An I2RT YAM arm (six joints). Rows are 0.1 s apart.
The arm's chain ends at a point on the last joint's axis. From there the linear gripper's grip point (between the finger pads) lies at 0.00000 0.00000 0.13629 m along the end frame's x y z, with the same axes.
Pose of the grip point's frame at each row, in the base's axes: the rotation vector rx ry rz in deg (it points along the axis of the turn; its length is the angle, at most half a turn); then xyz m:
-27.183, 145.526, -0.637, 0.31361, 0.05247, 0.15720
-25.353, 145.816, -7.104, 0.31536, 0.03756, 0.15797
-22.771, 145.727, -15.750, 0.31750, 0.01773, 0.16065
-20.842, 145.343, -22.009, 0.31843, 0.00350, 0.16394
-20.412, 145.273, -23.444, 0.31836, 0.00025, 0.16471
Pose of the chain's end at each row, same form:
-27.183, 145.526, -0.637, 0.24250, 0.04029, 0.27283
-25.353, 145.816, -7.104, 0.24256, 0.03716, 0.27319
-22.771, 145.727, -15.750, 0.24310, 0.03306, 0.27381
-20.842, 145.343, -22.009, 0.24341, 0.03013, 0.27456
-20.412, 145.273, -23.444, 0.24337, 0.02946, 0.27470

